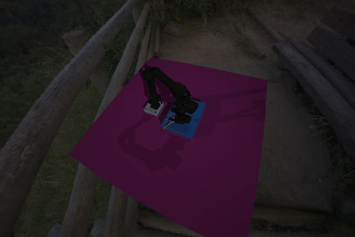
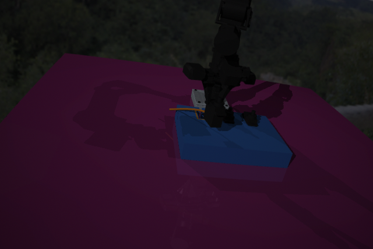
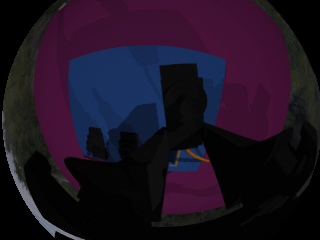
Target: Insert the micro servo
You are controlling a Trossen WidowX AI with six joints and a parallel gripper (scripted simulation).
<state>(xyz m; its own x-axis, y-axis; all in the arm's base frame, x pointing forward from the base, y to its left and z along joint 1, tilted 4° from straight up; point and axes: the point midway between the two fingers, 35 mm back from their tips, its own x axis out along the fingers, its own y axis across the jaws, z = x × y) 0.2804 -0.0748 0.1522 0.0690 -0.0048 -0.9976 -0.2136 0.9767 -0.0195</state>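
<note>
Right now the blue deck is 100 mm below my gripper tip, 80 mm to the left of it and 10 mm ahead of it.
</note>
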